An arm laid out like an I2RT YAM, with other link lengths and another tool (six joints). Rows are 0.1 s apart.
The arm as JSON. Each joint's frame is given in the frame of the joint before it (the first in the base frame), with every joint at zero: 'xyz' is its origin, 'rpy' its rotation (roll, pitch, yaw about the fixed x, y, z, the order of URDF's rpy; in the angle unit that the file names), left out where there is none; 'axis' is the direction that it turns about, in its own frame. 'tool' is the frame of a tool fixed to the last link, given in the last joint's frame.
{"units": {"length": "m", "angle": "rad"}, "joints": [
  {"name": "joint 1", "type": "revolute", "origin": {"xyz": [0.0, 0.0, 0.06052]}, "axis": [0.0, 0.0, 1.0]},
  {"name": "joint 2", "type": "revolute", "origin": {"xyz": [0.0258, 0.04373, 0.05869]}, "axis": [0.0, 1.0, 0.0]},
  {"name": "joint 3", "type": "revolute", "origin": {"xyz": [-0.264, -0.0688, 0.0]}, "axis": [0.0, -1.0, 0.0]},
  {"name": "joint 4", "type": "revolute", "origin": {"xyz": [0.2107, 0.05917, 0.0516]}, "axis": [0.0, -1.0, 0.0]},
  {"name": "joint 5", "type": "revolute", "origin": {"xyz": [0.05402, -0.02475, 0.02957]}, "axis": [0.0, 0.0, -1.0]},
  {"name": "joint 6", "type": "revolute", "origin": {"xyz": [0.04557, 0.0, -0.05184]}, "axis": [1.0, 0.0, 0.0]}
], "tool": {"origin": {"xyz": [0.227, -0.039, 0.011], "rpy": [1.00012, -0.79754, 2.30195]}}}
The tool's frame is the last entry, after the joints.
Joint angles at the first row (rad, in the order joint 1, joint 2, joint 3, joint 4, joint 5, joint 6):
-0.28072 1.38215 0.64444 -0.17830 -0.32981 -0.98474
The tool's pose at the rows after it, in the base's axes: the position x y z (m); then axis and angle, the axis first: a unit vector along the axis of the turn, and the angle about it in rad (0 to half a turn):
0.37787, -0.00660, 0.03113, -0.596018, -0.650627, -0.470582, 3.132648
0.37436, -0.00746, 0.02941, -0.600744, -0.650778, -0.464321, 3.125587
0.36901, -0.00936, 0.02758, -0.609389, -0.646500, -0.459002, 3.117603
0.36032, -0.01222, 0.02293, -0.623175, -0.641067, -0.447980, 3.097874
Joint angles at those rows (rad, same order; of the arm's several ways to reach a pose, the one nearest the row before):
-0.26242 1.38518 0.64422 -0.19622 -0.34974 -1.00019
-0.26081 1.38213 0.65188 -0.22233 -0.34059 -1.00171
-0.26233 1.37299 0.65653 -0.25308 -0.33143 -0.99417
-0.26689 1.36984 0.67027 -0.30670 -0.31907 -0.98943

